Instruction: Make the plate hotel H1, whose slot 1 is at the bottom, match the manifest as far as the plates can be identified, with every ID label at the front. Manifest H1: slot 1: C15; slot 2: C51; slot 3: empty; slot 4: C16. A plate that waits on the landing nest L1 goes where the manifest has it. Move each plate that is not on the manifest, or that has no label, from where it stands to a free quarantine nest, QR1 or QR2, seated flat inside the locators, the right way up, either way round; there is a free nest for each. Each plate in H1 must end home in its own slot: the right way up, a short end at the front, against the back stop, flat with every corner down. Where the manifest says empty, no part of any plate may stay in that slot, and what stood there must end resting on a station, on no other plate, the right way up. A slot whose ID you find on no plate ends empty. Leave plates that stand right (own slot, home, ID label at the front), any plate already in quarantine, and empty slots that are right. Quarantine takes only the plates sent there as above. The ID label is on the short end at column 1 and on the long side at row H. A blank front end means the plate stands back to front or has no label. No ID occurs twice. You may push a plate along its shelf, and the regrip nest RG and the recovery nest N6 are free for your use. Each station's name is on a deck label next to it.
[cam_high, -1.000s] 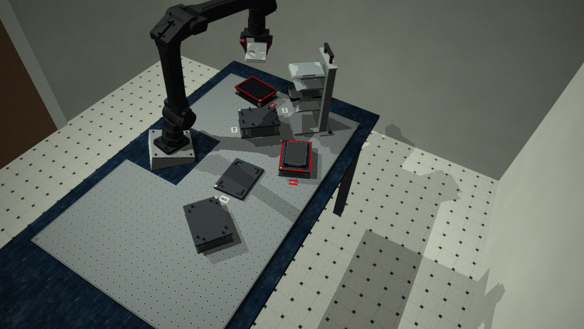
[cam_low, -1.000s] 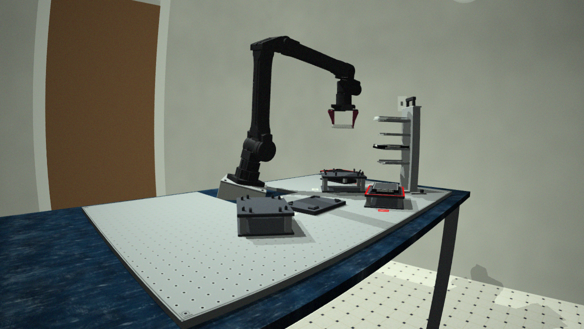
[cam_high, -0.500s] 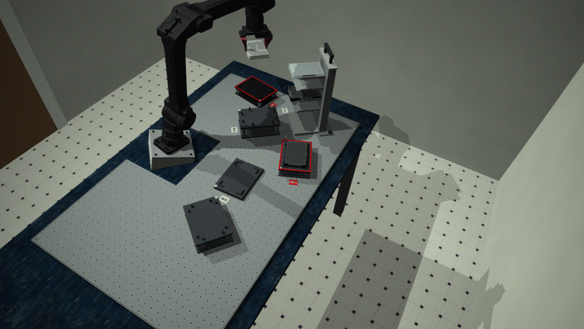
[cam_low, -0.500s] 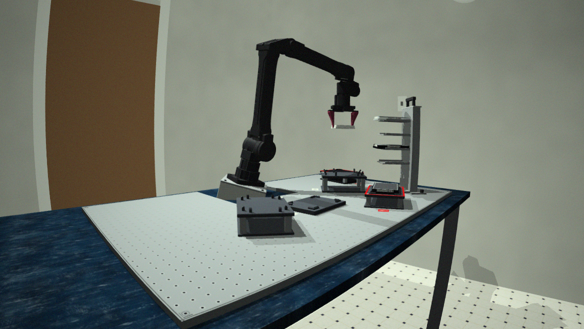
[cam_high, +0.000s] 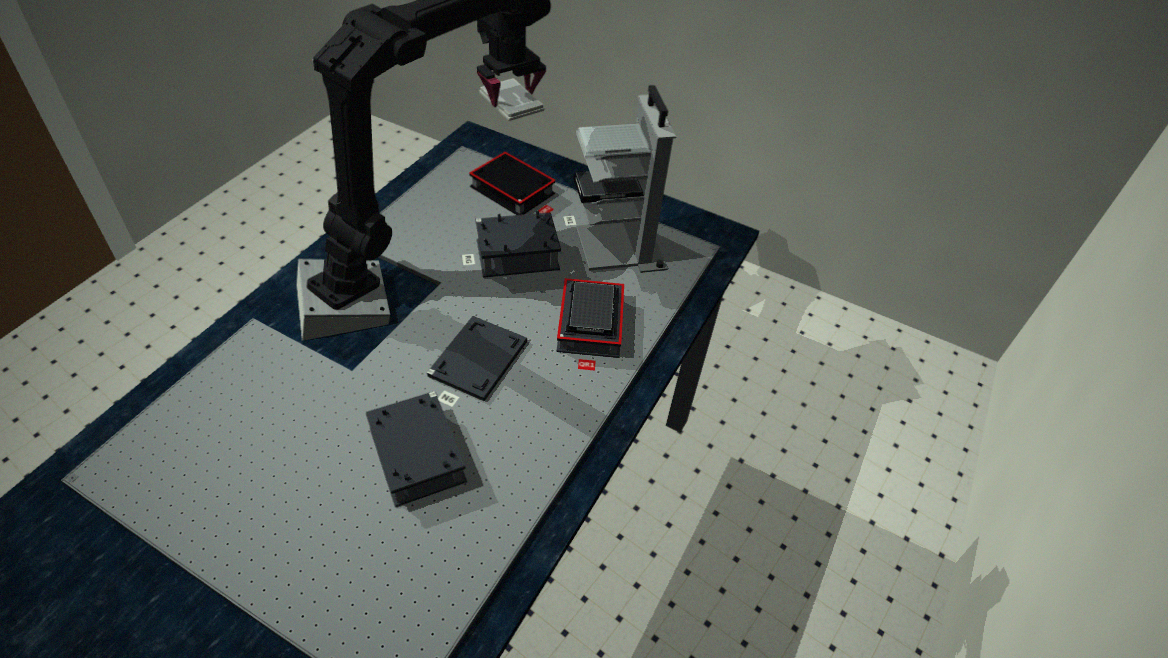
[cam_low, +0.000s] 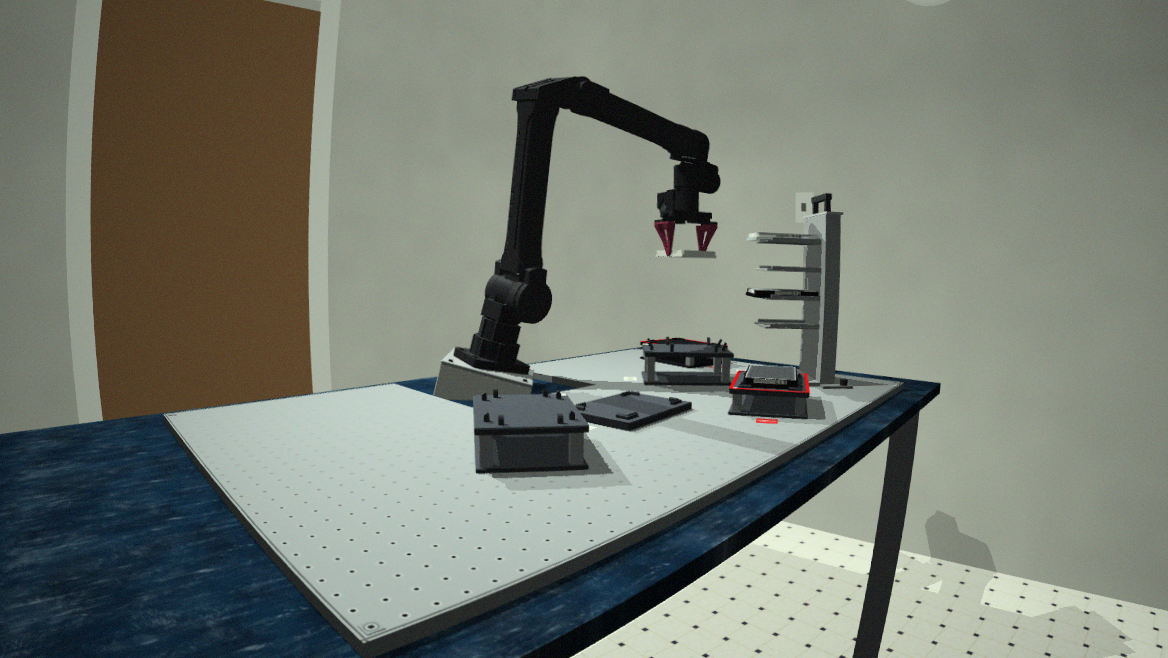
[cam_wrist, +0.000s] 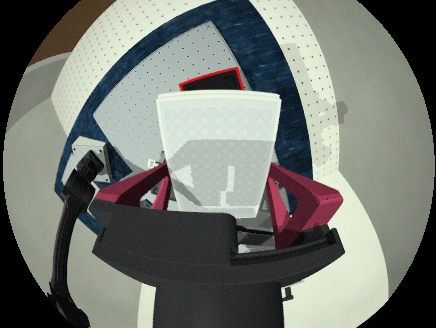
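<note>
Right now the quarantine nest QR2 is 210 mm below my hand. Also, from my hand: quarantine nest QR1: 390 mm ahead, 240 mm to the right, 210 mm below; then raised regrip nest RG: 190 mm below, 170 mm to the right, 150 mm ahead; then plate hotel H1: 330 mm ahead, 80 mm below, 30 mm to the left.
</note>
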